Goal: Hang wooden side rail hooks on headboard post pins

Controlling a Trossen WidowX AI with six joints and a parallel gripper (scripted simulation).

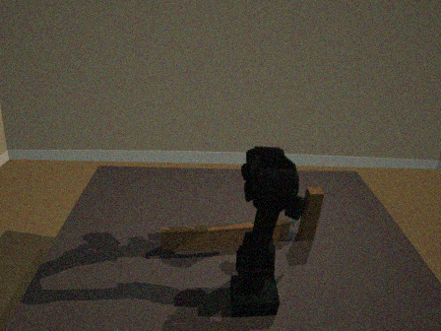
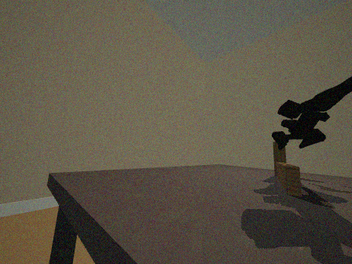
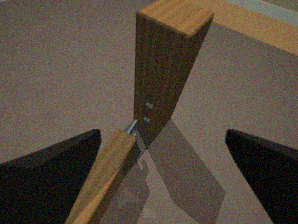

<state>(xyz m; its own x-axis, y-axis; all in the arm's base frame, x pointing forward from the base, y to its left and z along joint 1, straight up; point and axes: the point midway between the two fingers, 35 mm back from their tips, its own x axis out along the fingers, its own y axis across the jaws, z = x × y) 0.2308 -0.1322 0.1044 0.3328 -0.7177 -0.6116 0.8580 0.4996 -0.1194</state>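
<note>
The headboard post is 4 cm ahead of my gripper tip, 8 cm to the right of it and 6 cm below it.
</note>
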